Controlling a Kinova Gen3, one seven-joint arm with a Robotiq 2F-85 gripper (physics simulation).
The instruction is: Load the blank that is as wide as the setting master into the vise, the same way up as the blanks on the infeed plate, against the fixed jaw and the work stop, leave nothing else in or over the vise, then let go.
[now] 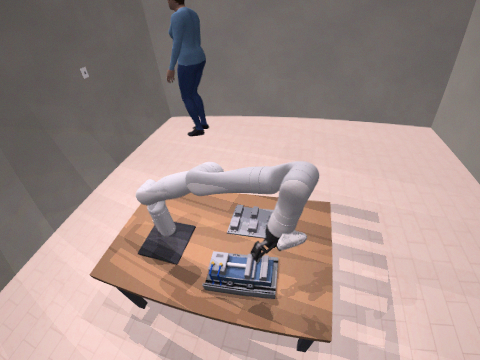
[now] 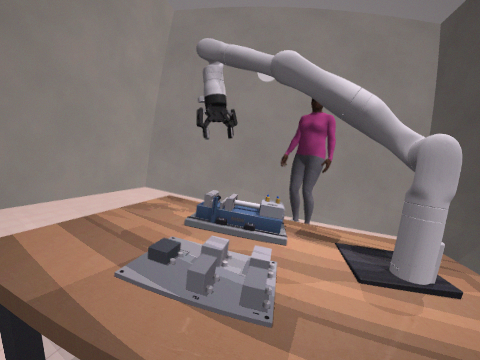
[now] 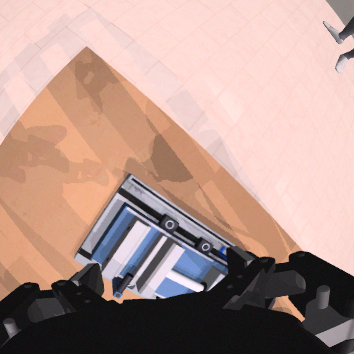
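Where they show: gripper, fingertip midpoint: (image 1: 267, 254) (image 2: 219, 138) (image 3: 163, 270); arm's base at its link origin: (image 1: 167, 229) (image 2: 409, 274).
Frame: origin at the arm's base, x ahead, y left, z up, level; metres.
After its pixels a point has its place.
My gripper (image 1: 257, 251) (image 2: 218, 136) @(z 0.262, x 0.589, y -0.178 m) (image 3: 163, 270) @(z 0.262, x 0.589, y -0.178 m) is open and empty, high above the vise (image 2: 240, 213) @(z 0.046, x 0.453, y -0.084 m) (image 3: 190, 261) @(z 0.047, x 0.451, y -0.171 m). The fixed jaw (image 1: 265, 268) (image 2: 211, 199) @(z 0.069, x 0.549, y -0.083 m) (image 3: 130, 246) and moving jaw (image 1: 249, 268) (image 2: 230, 202) @(z 0.072, x 0.489, y -0.084 m) (image 3: 165, 263) stand apart, with no block visible between them. The dark work stop (image 2: 216, 209) @(z 0.049, x 0.520, y -0.058 m) (image 3: 123, 285) @(z 0.083, x 0.530, y -0.079 m) stands at the vise's side near the jaw gap. Several light grey blanks, including a tall one (image 2: 201, 275) @(z 0.027, x 0.424, y 0.238 m) and another (image 2: 256, 289) @(z 0.029, x 0.342, y 0.234 m), stand on the infeed plate (image 1: 245, 219) @(z -0.005, x 0.391, y 0.167 m) (image 2: 155, 278) @(z -0.005, x 0.502, y 0.241 m). A dark block (image 2: 164, 251) @(z 0.020, x 0.518, y 0.195 m) sits at its far corner; whether it is the setting master I cannot tell.
The vise's cylinder block (image 1: 219, 261) @(z 0.083, x 0.377, y -0.150 m) (image 2: 272, 208) @(z 0.076, x 0.365, y -0.104 m) has yellow fittings and blue hoses. The black base mat (image 1: 178, 247) @(z -0.006, x 0.113, y -0.087 m) (image 2: 360, 262) @(z -0.004, x 0.111, y -0.033 m) lies under the arm's foot. The infeed plate lies apart from the vise on the wooden table (image 1: 300, 290) @(z -0.013, x 0.722, y -0.159 m) (image 2: 325, 300) @(z -0.013, x 0.225, y 0.154 m) (image 3: 65, 165) @(z -0.013, x 0.720, y -0.150 m). People stand beyond the table.
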